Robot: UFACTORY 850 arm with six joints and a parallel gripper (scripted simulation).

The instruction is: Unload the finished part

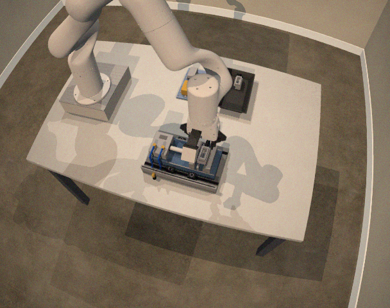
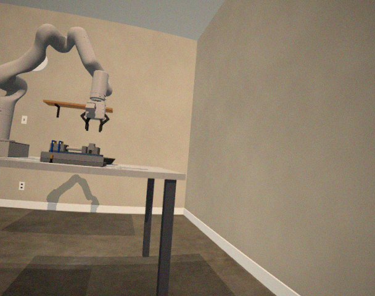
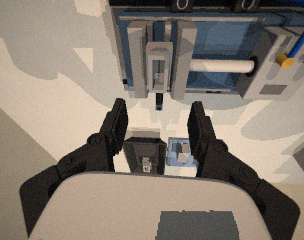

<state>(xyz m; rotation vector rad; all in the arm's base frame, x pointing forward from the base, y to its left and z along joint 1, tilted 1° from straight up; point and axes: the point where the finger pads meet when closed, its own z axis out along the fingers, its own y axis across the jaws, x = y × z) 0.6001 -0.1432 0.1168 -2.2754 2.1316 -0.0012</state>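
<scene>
Right now the vise is 16 cm below my hand and 7 cm behind it. From my hand the other things lie so: brass block (32 cm to the left, 20 cm behind, 17 cm below); blue fixture plate (37 cm to the left, 19 cm below, 15 cm behind).
</scene>
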